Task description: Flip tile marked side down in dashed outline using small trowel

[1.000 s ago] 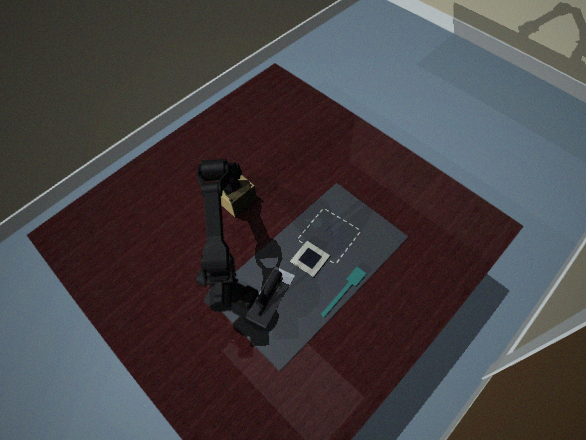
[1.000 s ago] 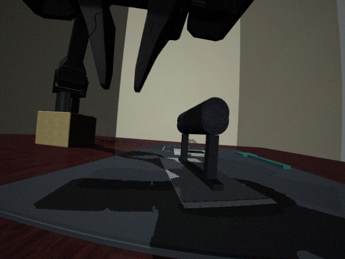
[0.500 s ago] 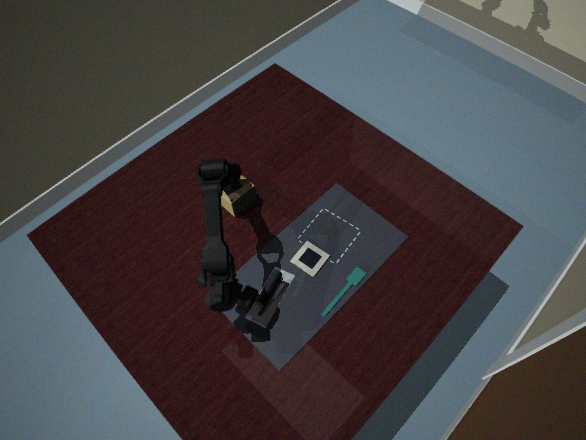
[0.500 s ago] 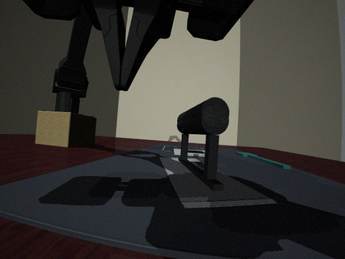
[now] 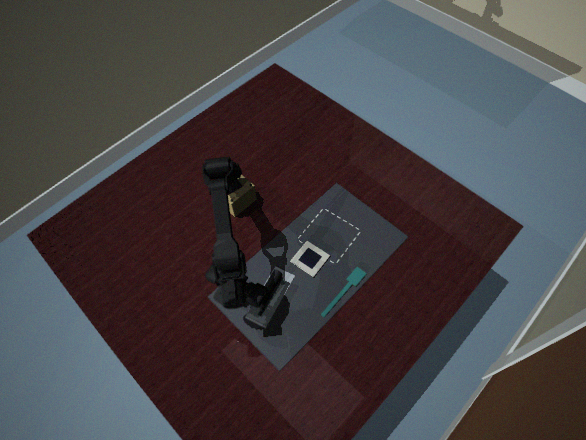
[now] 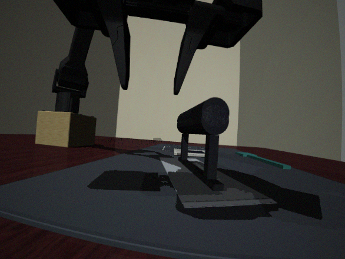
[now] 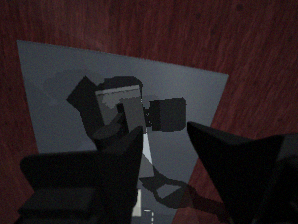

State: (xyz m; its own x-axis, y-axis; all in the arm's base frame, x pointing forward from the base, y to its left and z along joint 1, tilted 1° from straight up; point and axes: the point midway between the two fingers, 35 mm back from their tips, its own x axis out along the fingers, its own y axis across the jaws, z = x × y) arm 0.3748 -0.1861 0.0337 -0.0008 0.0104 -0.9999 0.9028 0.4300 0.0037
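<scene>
Now: gripper tip 40 mm short of the trowel, 70 mm to the right of it and 50 mm above it. From my gripper tip the other things lie so: grey mat 20 mm ahead, 260 mm to the left, 110 mm below; then tile 10 mm behind, 270 mm to the left, 80 mm below; then teal flat tool 150 mm ahead, 310 mm to the left, 80 mm below.
</scene>
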